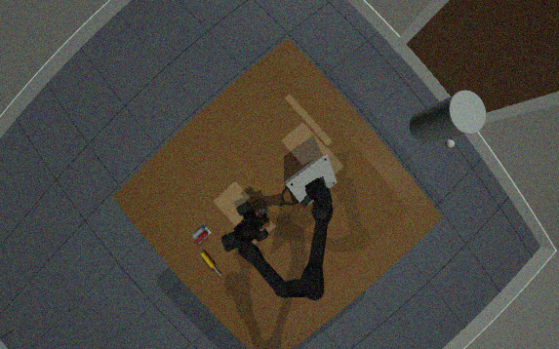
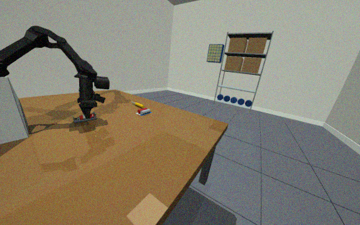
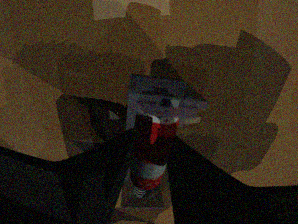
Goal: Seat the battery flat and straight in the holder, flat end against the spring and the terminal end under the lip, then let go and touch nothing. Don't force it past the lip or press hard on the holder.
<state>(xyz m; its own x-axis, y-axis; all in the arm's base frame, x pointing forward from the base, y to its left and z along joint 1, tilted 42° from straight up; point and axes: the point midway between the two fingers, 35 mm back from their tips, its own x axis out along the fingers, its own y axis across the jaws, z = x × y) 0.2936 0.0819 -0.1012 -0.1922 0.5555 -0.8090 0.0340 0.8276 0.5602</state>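
Now: gripper tip 1 cm below the battery. The rest, counted from my gripper tip: yellow screwdriver (34 cm ahead, 10 cm to the left).
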